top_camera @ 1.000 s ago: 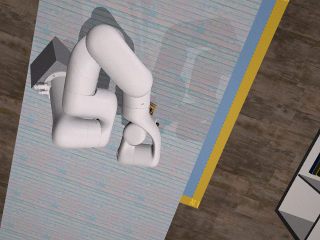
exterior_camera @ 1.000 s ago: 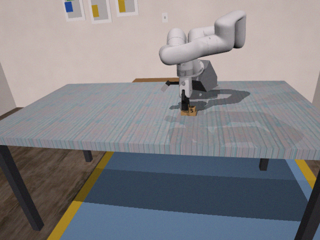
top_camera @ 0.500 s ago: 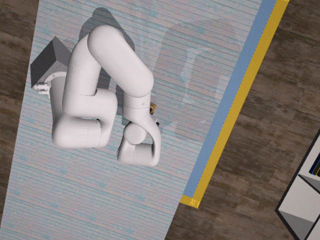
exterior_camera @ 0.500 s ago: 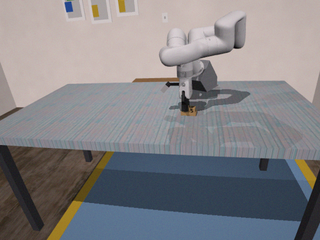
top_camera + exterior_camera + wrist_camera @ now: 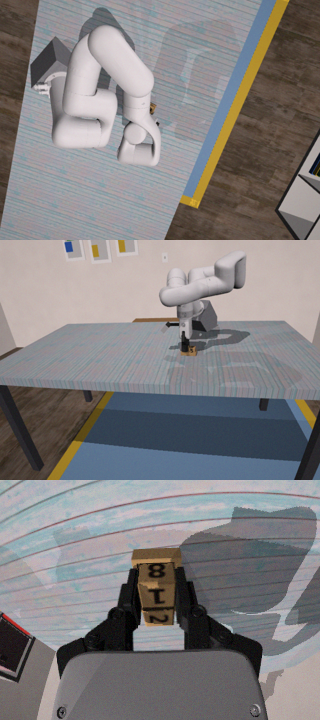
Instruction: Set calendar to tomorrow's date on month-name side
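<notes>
Now: hand 10 mm above the wooden digit cube. Also, from my hand: wooden calendar tray (10 mm ahead, 20 mm to the left, 30 mm below).
</notes>
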